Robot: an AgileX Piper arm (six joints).
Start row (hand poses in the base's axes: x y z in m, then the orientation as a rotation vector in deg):
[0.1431, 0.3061, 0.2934, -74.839, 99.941, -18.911]
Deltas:
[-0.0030, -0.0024, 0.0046, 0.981, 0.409, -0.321]
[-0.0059, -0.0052, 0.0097, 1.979, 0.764, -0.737]
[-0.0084, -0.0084, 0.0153, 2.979, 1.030, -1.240]
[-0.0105, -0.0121, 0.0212, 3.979, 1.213, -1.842]
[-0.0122, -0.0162, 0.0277, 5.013, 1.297, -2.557]
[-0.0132, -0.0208, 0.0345, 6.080, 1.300, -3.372]
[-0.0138, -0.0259, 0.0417, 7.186, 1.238, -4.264]
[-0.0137, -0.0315, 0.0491, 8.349, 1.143, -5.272]
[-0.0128, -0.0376, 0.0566, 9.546, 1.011, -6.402]
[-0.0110, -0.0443, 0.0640, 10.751, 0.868, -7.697]
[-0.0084, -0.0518, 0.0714, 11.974, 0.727, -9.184]
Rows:
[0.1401, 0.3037, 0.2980, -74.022, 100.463, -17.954]
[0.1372, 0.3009, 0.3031, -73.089, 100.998, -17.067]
[0.1347, 0.2977, 0.3087, -72.046, 101.511, -16.282]
[0.1326, 0.2940, 0.3146, -70.887, 102.014, -15.604]
[0.1309, 0.2899, 0.3211, -69.571, 102.501, -15.018]
[0.1299, 0.2853, 0.3279, -68.115, 102.975, -14.509]
[0.1293, 0.2802, 0.3351, -66.541, 103.431, -14.046]
[0.1294, 0.2746, 0.3425, -64.814, 103.917, -13.616]
[0.1303, 0.2685, 0.3500, -62.943, 104.434, -13.245]
[0.1321, 0.2618, 0.3574, -60.919, 105.028, -12.963]
[0.1347, 0.2543, 0.3648, -58.712, 105.723, -12.765]

